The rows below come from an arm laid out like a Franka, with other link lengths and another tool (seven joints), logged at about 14 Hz.
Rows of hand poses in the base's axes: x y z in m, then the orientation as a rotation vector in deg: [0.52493 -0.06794 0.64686 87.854 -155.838 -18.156]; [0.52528 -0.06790 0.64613 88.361 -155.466 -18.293]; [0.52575 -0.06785 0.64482 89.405 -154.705 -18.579]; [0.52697 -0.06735 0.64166 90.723 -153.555 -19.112]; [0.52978 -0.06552 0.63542 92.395 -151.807 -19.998]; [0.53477 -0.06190 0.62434 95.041 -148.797 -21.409]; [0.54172 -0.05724 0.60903 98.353 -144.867 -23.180]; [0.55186 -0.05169 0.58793 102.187 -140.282 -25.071]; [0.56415 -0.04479 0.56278 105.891 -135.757 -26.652]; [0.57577 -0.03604 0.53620 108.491 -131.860 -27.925]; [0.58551 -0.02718 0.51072 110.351 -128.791 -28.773]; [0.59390 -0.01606 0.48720 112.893 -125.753 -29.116]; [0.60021 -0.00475 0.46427 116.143 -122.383 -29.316]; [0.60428 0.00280 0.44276 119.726 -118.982 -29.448]
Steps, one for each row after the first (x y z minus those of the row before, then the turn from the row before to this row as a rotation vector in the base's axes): [0.00035 0.00004 -0.00073 0.071 0.062 0.402]; [0.00047 0.00005 -0.00131 0.154 0.119 0.825]; [0.00122 0.00050 -0.00316 0.238 0.317 1.118]; [0.00281 0.00183 -0.00624 0.340 0.639 1.538]; [0.00499 0.00362 -0.01108 0.501 1.127 2.549]; [0.00695 0.00466 -0.01531 0.661 1.416 3.283]; [0.01014 0.00555 -0.02110 0.785 1.470 3.847]; [0.01229 0.00690 -0.02515 0.710 1.261 3.792]; [0.01162 0.00875 -0.02658 0.431 1.281 3.037]; [0.00974 0.00886 -0.02548 0.231 1.009 2.337]; [0.00839 0.01112 -0.02352 0.295 0.391 2.631]; [0.00631 0.01131 -0.02293 0.493 0.050 3.090]; [0.00407 0.00755 -0.02151 0.692 -0.239 3.215]
